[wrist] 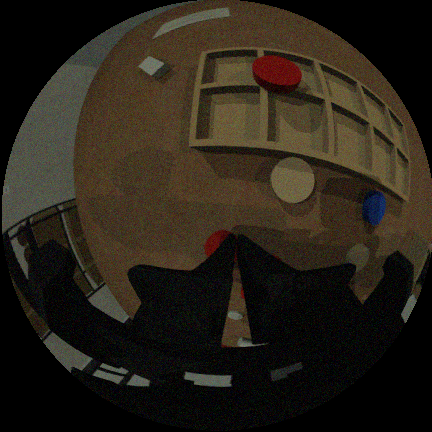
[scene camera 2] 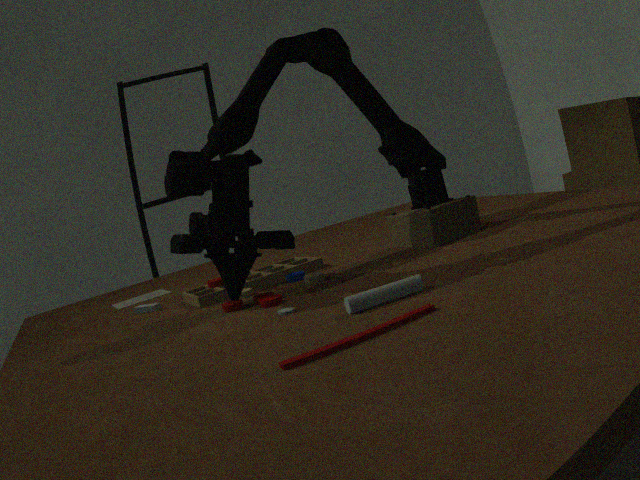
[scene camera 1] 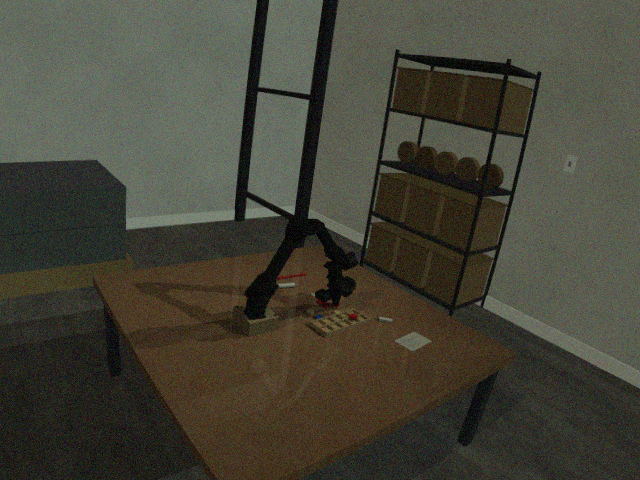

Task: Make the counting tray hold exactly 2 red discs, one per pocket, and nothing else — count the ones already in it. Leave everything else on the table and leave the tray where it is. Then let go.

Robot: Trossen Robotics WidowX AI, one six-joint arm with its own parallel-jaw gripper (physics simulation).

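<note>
The wooden counting tray (scene camera 1: pixel 341 328) (scene camera 2: pixel 204 297) (wrist: pixel 225 146) has two rows of pockets. One red disc (scene camera 1: pixel 353 316) (scene camera 2: pixel 214 282) (wrist: pixel 276 73) is at its far row, overlapping a divider in the wrist view; how it is seated is unclear. My gripper (scene camera 2: pixel 235 298) (wrist: pixel 234 238) is shut, with no disc seen between its fingertips, low beside the tray. A loose red disc (scene camera 2: pixel 232 306) (wrist: pixel 218 244) is at the fingertips, partly hidden in the wrist view. More red (scene camera 2: pixel 267 299) shows beside it in scene camera 2; the fingers mostly hide it in the wrist view.
A beige disc (wrist: pixel 292 180) and a blue disc (scene camera 1: pixel 318 316) (scene camera 2: pixel 295 276) (wrist: pixel 374 207) lie outside the tray. Another pale disc (wrist: pixel 358 257) lies nearby. A white cylinder (scene camera 2: pixel 383 294), red stick (scene camera 2: pixel 356 338), small white block (scene camera 2: pixel 147 308) (wrist: pixel 151 66) and paper (scene camera 1: pixel 413 341) are on the table.
</note>
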